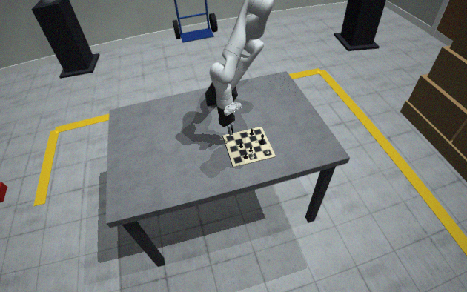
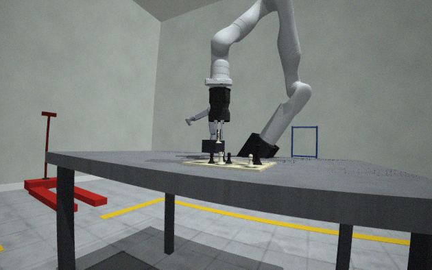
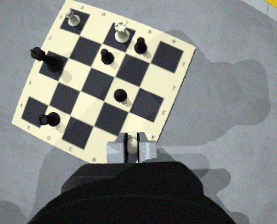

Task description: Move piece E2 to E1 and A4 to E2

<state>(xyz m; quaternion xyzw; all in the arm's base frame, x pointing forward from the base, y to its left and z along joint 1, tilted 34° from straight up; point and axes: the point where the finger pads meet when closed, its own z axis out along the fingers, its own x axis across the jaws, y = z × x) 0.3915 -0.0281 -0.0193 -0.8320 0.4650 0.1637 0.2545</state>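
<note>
The tall black piece lies 15 cm to the left of my hand, 6 cm below it and 3 cm ahead of it. Also, from my hand: white pawn 16 cm to the left, 10 cm ahead, 7 cm below; then chessboard 9 cm below, 8 cm to the left, 4 cm ahead.
</note>
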